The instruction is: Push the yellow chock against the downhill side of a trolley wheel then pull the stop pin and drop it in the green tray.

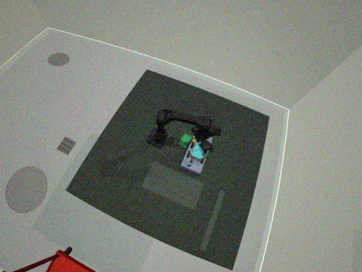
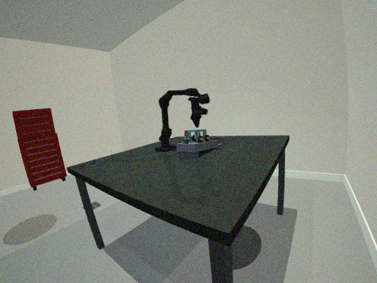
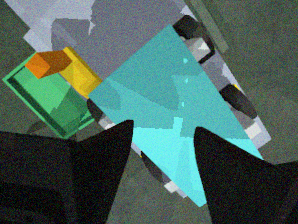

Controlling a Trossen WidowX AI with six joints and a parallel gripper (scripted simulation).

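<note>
The red-headed stop pin is 13 cm to the right of my gripper tip and 4 cm below it. Round my gripper tip: teal trolley (1 cm ahead, 3 cm to the right, 6 cm below); then yellow chock (5 cm behind, 5 cm to the left, 9 cm below); then ramp (1 cm ahead, 2 cm to the right, 12 cm below).
</note>
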